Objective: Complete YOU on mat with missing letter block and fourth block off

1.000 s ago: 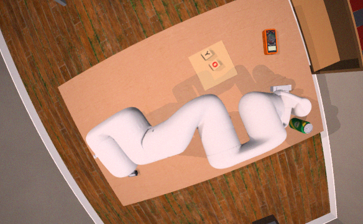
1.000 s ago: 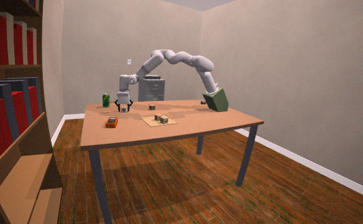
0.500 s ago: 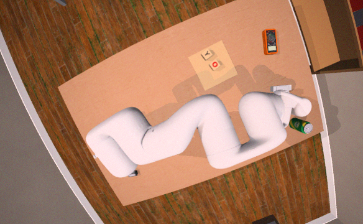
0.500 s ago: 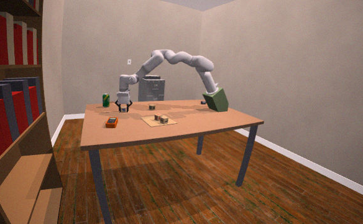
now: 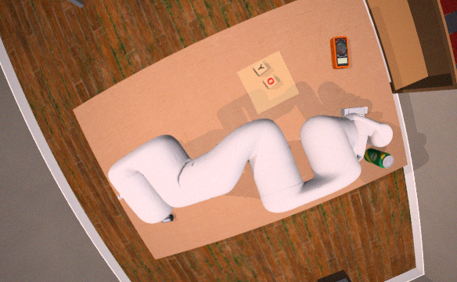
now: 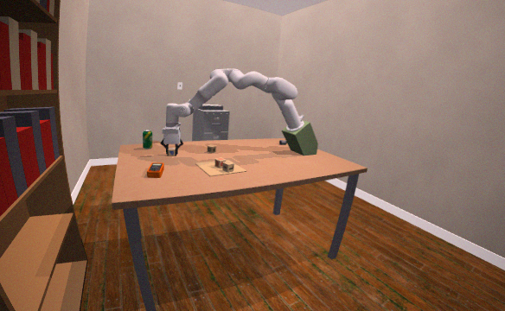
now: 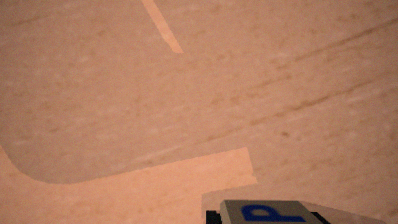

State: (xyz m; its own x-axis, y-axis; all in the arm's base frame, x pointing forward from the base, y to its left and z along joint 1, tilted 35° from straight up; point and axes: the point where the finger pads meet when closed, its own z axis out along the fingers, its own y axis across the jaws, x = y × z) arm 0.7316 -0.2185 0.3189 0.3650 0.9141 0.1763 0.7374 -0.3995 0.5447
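My hand is 16 cm past the tan mat, 31 cm to the right of it and 2 cm above it. The rest, counted from my hand: orange multimeter: 17 cm ahead, 26 cm to the left; then green soda can: 10 cm ahead, 22 cm to the right, 4 cm above.
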